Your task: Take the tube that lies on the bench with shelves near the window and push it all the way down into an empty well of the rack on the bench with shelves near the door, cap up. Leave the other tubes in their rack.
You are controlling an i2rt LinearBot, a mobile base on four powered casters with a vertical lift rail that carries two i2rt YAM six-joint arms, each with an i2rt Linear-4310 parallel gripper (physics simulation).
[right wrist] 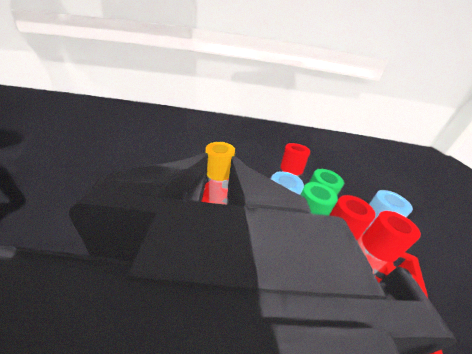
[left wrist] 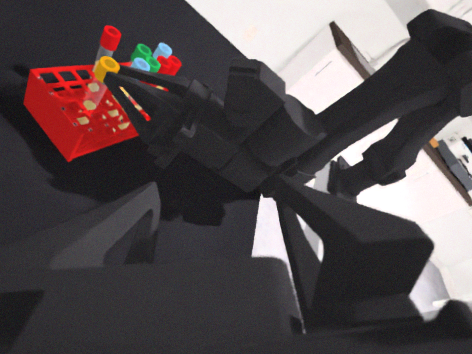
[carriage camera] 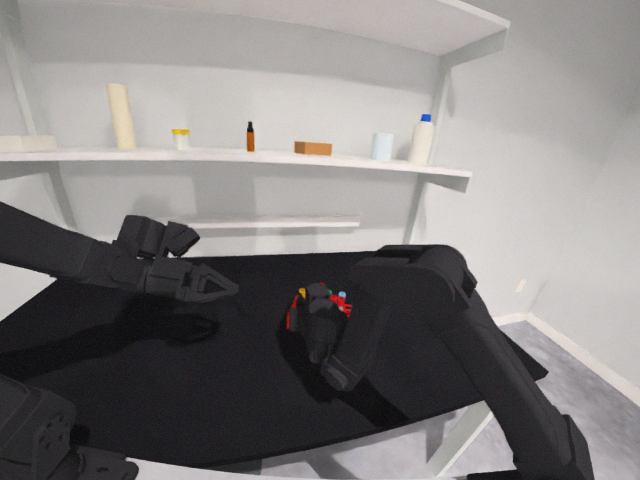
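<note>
The yellow-capped tube is cap up, gripped just under its cap by my right gripper, which is shut on it. In the left wrist view its clear body leans slightly and overlaps the near part of the red rack. The cap stands well above the rack top; whether the lower end is inside a well is hard to tell. My left gripper is partly open and empty, off to the left of the rack. My right hand hides much of the rack.
Other tubes with red, green and light blue caps stand in the rack close to my right fingers. The rack rests on the black bench top. A shelf with bottles and boxes runs above.
</note>
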